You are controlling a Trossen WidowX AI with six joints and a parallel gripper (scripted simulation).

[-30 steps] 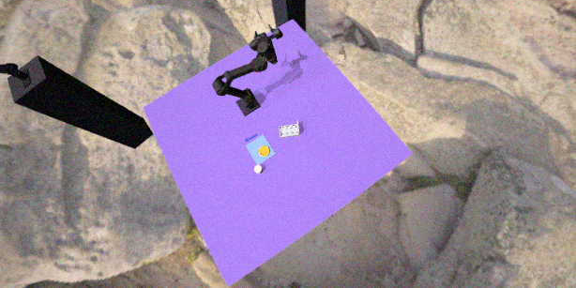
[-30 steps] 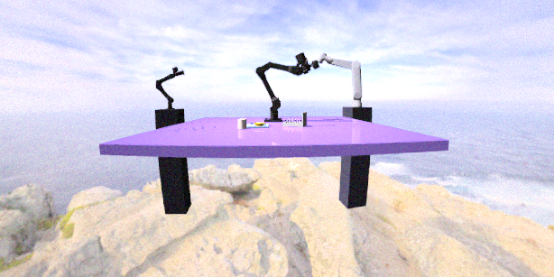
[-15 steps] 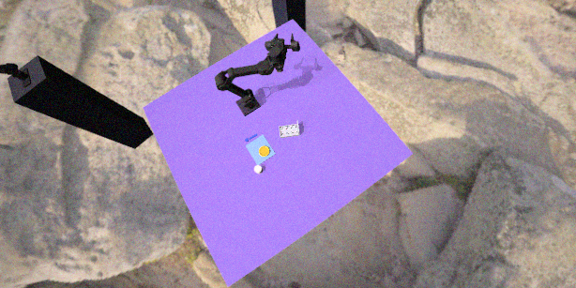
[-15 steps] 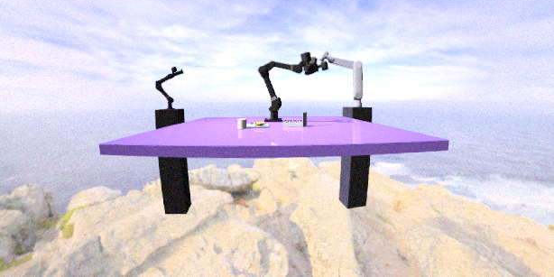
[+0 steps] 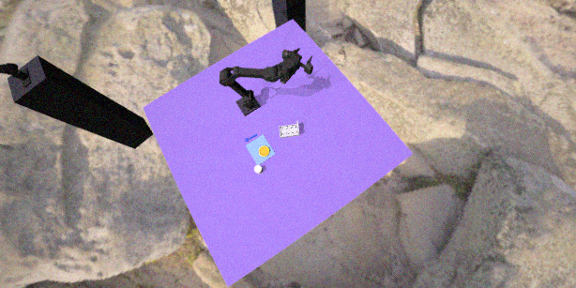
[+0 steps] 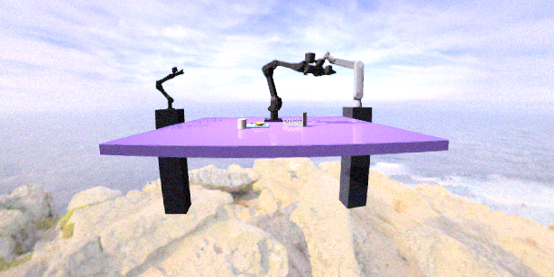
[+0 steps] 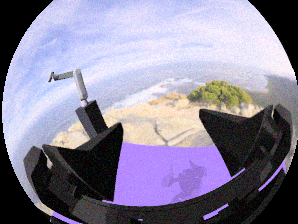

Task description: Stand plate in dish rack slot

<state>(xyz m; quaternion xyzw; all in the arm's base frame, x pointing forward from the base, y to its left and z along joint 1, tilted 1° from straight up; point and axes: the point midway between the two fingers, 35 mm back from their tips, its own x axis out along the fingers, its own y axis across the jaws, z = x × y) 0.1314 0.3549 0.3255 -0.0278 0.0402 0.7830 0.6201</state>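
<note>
Now: gripper tip 180 mm short of the yellow plate, 510 mm to the left of it and 320 mm above it. From my gripper tip the other things lie so: white cup (250 mm ahead, 610 mm to the right, 310 mm below); then light blue mat (160 mm ahead, 520 mm to the right, 330 mm below); then grey dish rack (180 mm ahead, 310 mm to the right, 310 mm below).
</note>
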